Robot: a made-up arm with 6 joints. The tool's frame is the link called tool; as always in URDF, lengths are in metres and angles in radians. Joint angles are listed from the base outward.
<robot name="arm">
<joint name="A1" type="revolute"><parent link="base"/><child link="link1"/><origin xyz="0.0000 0.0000 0.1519" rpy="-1.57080 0.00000 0.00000"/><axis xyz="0 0 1"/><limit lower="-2.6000" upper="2.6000"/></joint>
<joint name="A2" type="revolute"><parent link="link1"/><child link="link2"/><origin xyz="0.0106 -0.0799 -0.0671" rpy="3.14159 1.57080 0.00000"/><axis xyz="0 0 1"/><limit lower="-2.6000" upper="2.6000"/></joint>
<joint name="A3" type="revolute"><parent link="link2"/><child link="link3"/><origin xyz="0.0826 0.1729 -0.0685" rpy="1.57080 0.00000 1.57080"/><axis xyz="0 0 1"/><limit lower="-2.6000" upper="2.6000"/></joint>
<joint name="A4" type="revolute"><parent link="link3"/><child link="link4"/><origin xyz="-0.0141 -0.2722 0.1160" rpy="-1.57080 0.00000 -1.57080"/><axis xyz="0 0 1"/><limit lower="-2.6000" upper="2.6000"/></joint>
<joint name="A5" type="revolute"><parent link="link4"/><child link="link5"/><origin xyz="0.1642 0.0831 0.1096" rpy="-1.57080 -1.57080 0.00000"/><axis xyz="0 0 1"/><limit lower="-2.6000" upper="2.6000"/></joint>
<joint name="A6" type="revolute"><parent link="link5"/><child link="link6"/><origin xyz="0.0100 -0.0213 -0.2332" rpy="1.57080 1.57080 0.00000"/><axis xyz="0 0 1"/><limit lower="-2.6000" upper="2.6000"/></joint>
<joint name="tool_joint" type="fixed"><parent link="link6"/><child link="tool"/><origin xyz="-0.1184 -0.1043 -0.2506" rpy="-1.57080 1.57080 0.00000"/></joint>
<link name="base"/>
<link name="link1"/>
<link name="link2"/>
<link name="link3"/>
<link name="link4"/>
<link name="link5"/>
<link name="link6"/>
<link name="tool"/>
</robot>
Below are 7 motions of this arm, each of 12 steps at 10 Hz.
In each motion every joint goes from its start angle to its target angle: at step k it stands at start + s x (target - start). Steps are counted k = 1, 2, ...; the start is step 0. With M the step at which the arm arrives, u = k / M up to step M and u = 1 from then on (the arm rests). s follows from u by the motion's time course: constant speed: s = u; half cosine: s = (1 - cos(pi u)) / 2; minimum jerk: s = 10 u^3 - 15 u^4 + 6 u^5.
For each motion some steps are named. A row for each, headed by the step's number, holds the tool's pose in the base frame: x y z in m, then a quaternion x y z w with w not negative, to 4 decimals.
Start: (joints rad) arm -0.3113 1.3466 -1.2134 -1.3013 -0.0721 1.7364
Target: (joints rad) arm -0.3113 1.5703 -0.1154 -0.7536 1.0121 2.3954
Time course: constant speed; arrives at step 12
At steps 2, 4, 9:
2: -0.0833 -0.1424 0.8971 0.6115 -0.5857 0.4950 0.1949
4: -0.0615 -0.1384 0.9013 0.6263 -0.6034 0.4742 0.1373
9: 0.0365 -0.0883 0.9190 0.7056 -0.6182 0.3412 0.0595

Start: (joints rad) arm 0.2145 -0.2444 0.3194 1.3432 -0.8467 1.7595
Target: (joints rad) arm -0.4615 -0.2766 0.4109 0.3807 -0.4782 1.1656
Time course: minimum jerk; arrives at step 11
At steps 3, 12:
3: 0.7163 -0.1313 0.7165 -0.3572 -0.6676 -0.0217 0.6529
12: 0.4164 -0.4296 0.9623 -0.3342 -0.6140 -0.2190 0.6807

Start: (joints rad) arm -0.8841 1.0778 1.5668 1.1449 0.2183 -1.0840
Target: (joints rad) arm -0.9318 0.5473 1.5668 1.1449 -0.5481 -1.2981
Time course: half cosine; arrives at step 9
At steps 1, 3, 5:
1: -0.2037 0.5504 0.2723 -0.6399 -0.2355 0.3962 0.6149
3: -0.2939 0.5240 0.2818 -0.5969 -0.2481 0.4857 0.5884
5: -0.4281 0.4498 0.2949 -0.5356 -0.2634 0.6099 0.5213

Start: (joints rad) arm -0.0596 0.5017 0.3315 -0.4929 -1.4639 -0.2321
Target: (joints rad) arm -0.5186 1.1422 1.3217 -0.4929 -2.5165 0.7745
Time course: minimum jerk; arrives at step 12
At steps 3, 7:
3: 0.2847 0.0139 1.0079 -0.2464 -0.8634 0.0726 0.4343
7: -0.2845 0.2623 0.8612 0.1145 0.9598 -0.0202 0.2555

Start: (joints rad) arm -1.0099 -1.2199 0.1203 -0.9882 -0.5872 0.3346
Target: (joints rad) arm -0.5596 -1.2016 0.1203 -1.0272 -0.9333 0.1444
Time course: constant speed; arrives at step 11
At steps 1, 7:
1: 0.5788 -0.6012 0.3687 0.4798 -0.2865 -0.3717 0.7413
7: 0.5778 -0.6490 0.2441 0.4274 -0.2693 -0.4813 0.7163

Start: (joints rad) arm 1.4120 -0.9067 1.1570 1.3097 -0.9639 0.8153
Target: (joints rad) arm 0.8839 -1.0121 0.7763 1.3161 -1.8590 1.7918
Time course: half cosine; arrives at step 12
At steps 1, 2, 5, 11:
1: 0.6680 -0.5436 0.1573 -0.1183 -0.4468 -0.0822 0.8829
2: 0.6661 -0.5584 0.1714 -0.1263 -0.4650 -0.1117 0.8691
5: 0.6334 -0.6537 0.2403 -0.1544 -0.5360 -0.3051 0.7718
11: 0.5051 -0.8151 0.2309 -0.0937 -0.4599 -0.6864 0.5554

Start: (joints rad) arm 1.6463 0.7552 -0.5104 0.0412 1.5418 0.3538
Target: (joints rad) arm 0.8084 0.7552 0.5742 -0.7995 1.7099 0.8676
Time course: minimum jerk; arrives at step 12
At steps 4, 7, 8, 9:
4: 0.2852 -0.3034 -0.1380 0.3423 -0.9249 -0.0800 0.1451
7: 0.4625 -0.2258 0.0393 -0.3694 0.8966 0.0242 0.2430
8: 0.4814 -0.2030 0.1167 -0.3640 0.8590 0.0119 0.3599
9: 0.4831 -0.1862 0.1777 -0.3562 0.8201 0.0056 0.4477

